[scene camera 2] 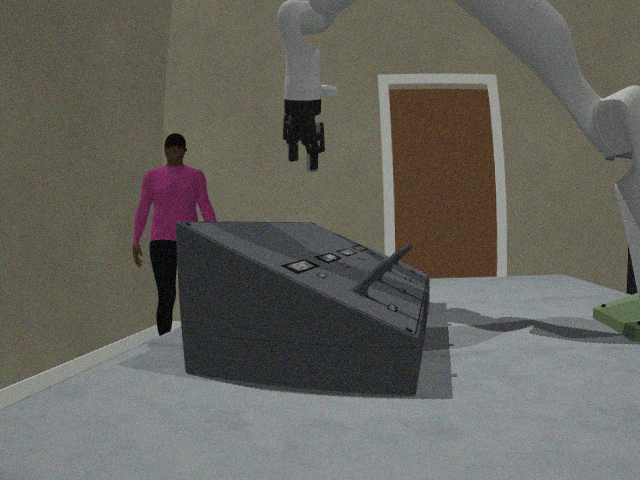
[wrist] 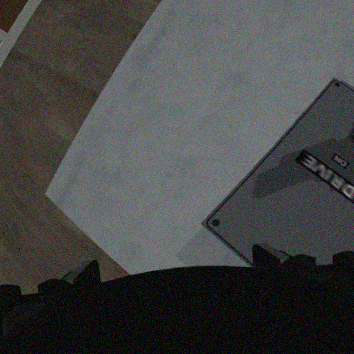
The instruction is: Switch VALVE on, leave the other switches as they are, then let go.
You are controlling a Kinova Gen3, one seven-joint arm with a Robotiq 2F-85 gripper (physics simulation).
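Frame: origin at the arm's base, x ahead, y left, z up, level; metres.
Seen in the pictures: gripper, between the fingertips: [scene camera 2: 302,165].
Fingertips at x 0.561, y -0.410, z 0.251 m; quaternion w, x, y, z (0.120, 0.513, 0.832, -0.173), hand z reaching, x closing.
Note:
Pixels of each thing's top centre, then the offset from my fingertips to it. "spot": a spot on its surface instead. Level surfaces: height alone.
- lever, centre of its top: [scene camera 2: 374,257] 0.079 m back, 0.441 m left, 0.164 m down
- label reading DRIVE, a spot on its surface: [wrist: 327,176] spot: 0.109 m back, 0.071 m left, 0.172 m down
- mark, a spot on its surface: [wrist: 340,160] spot: 0.133 m back, 0.081 m left, 0.184 m down
- pale table, height of its surface: 0.293 m down
A dark grey sloped switch console [scene camera 2: 289,325] [wrist: 280,215] stands on the table. In the scene view a lever [scene camera 2: 385,269] rises from its sloped top, beside a row of framed labels too small to read. In the wrist view a label reading DRIVE [wrist: 327,176] and a small ON mark [wrist: 340,160] show near the console's corner. A VALVE label cannot be made out in either view. My gripper [scene camera 2: 302,161] [wrist: 176,270] is open and empty, pointing down, high above the console and apart from it.
The console stands on a pale table [scene camera 2: 258,434] [wrist: 150,150]. A green block [scene camera 2: 617,315] lies at the table's right, near the arm's base. A person in a pink top [scene camera 2: 175,201] stands behind the console at the left. A brown door [scene camera 2: 442,180] is in the back wall.

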